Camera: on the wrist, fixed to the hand. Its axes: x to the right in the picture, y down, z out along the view.
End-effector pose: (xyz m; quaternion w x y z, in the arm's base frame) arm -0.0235 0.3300 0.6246 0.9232 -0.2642 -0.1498 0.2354
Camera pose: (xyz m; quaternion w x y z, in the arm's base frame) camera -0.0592 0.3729 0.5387 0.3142 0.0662 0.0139 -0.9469
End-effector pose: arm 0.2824 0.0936 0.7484 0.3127 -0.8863 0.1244 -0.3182
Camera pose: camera 0.2399 0.0128 0.7021 0.3205 0.0655 0.7497 0.5753
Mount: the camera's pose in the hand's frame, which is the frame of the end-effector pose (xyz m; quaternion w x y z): -0.0212 0.0928 -0.0378 0.0476 0.0056 0.2945 -0.9544
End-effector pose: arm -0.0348 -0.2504 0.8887 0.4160 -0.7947 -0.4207 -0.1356
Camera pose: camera 0.0299 -0.3193 0.8493 0.0187 0.4060 -0.6568 -0.6352
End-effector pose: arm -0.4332 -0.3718 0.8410 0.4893 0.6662 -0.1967 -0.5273
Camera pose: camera -0.3836 -0.3797 0.9302 0.4258 -0.3775 -0.7677 0.2948
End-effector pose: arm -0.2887 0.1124 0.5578 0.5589 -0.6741 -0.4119 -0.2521
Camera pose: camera -0.2178 0.0669 0.4996 0.0889 -0.4384 0.4998 0.7417
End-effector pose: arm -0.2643 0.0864 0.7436 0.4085 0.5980 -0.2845 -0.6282
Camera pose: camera -0.2121 0.0626 0.8285 0.4997 -0.4873 -0.6740 0.2421
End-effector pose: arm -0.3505 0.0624 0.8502 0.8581 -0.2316 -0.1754 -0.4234
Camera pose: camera -0.2839 0.1050 0.7851 0.3103 -0.2859 -0.0210 0.9064
